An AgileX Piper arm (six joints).
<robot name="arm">
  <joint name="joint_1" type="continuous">
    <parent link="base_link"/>
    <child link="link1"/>
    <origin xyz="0 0 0.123"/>
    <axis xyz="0 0 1"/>
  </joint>
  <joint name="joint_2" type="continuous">
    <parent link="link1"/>
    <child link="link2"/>
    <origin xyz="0 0 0" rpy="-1.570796 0 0"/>
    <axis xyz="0 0 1"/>
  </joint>
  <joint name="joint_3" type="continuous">
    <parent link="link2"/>
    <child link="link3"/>
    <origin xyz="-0.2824 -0.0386 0"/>
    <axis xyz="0 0 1"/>
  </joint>
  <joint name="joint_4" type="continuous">
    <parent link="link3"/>
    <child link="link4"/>
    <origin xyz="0.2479 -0.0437 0" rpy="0.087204 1.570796 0"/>
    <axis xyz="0 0 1"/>
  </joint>
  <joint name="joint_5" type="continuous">
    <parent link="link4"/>
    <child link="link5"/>
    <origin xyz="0 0 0" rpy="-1.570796 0 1.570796"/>
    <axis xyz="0 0 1"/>
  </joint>
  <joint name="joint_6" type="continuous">
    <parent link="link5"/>
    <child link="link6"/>
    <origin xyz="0 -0.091 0" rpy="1.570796 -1.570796 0"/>
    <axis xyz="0 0 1"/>
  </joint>
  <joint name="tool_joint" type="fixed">
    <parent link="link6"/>
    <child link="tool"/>
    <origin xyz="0 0 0" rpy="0 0 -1.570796"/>
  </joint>
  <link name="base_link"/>
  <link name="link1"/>
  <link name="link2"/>
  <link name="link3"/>
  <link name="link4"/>
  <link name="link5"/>
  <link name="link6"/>
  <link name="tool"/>
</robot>
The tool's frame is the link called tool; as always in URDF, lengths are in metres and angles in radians. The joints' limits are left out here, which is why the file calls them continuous.
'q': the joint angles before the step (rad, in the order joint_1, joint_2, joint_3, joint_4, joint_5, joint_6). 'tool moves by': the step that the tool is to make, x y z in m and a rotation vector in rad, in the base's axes. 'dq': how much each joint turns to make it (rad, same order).
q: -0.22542, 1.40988, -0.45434, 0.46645, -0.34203, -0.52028
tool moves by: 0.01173, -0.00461, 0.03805, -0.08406, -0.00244, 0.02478
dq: 0.00001, -0.06575, -0.12119, 0.37679, 0.11041, -0.47043
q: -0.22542, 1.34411, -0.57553, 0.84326, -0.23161, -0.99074
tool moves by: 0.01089, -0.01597, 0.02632, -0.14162, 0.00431, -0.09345
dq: -0.00002, 0.00848, -0.10565, 0.42146, -0.10582, -0.49702
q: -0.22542, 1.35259, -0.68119, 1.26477, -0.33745, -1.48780
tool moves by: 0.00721, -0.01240, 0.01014, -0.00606, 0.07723, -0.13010
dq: 0.00000, 0.03610, -0.09873, 0.40948, -0.11050, -0.38913
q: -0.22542, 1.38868, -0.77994, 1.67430, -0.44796, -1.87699
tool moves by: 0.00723, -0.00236, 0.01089, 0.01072, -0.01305, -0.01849
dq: -0.00001, 0.01136, -0.05720, 0.08935, -0.01499, -0.07656
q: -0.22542, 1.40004, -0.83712, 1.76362, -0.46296, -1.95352
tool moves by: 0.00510, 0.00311, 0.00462, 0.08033, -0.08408, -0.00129
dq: 0.00002, 0.00000, -0.01625, 0.00472, 0.05108, 0.09111
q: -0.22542, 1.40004, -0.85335, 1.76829, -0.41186, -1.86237
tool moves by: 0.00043, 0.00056, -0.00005, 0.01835, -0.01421, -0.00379
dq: 0.00000, 0.00002, -0.00001, 0.00111, 0.00775, 0.02118
